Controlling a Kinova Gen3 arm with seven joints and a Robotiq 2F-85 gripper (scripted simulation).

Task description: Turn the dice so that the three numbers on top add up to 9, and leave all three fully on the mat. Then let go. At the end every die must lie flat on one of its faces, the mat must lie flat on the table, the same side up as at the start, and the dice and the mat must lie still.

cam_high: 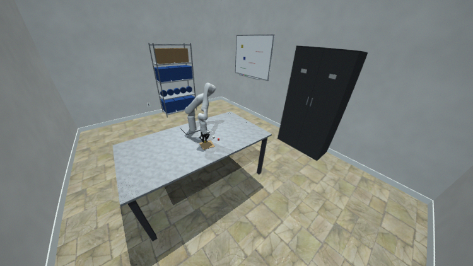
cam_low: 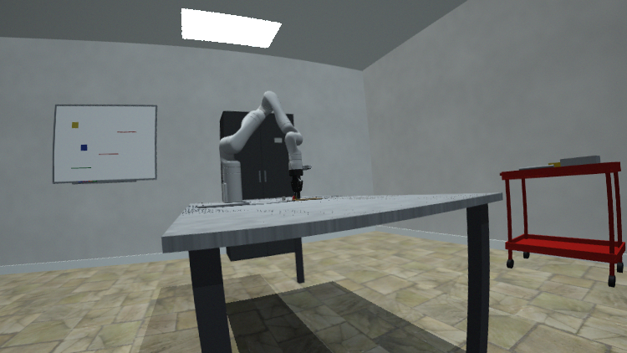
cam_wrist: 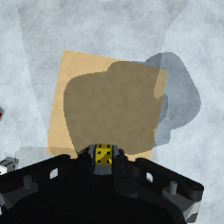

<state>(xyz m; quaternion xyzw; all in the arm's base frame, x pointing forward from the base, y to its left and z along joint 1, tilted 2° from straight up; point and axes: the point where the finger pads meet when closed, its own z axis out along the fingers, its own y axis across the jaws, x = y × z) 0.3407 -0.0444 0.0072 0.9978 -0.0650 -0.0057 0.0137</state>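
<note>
The yellow die is 10 mm below my hand. From my hand the other things lie so: red die 60 mm ahead, 160 mm to the left, 20 mm below; tan mat 50 mm ahead, 10 mm to the right, 20 mm below; white die 20 mm behind, 140 mm to the left, 20 mm below.
</note>
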